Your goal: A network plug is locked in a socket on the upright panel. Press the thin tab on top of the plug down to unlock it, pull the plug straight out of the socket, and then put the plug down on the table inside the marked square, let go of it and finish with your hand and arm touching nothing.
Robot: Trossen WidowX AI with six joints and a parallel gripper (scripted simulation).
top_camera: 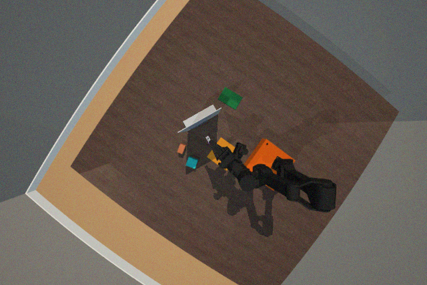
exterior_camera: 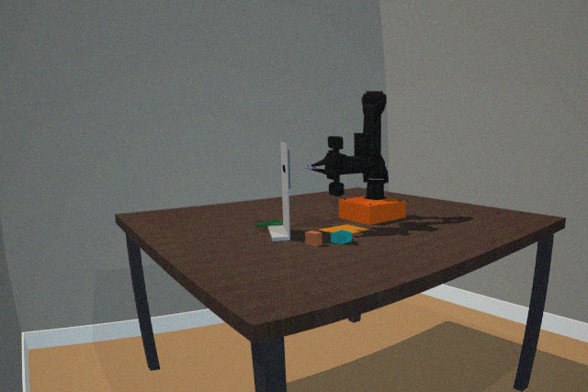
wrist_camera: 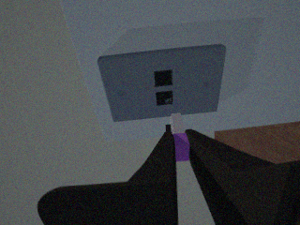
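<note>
Right now the yellow marked square is 210 mm below my gripper tip, 100 mm behind it and 40 mm to the left of it. From my gripper tip the other things lie so: purple network plug: right at my gripper tip; then orange cube: 190 mm below, 110 mm to the left, 100 mm ahead; then white upright panel: 80 mm below, 70 mm ahead, 50 mm to the right.
</note>
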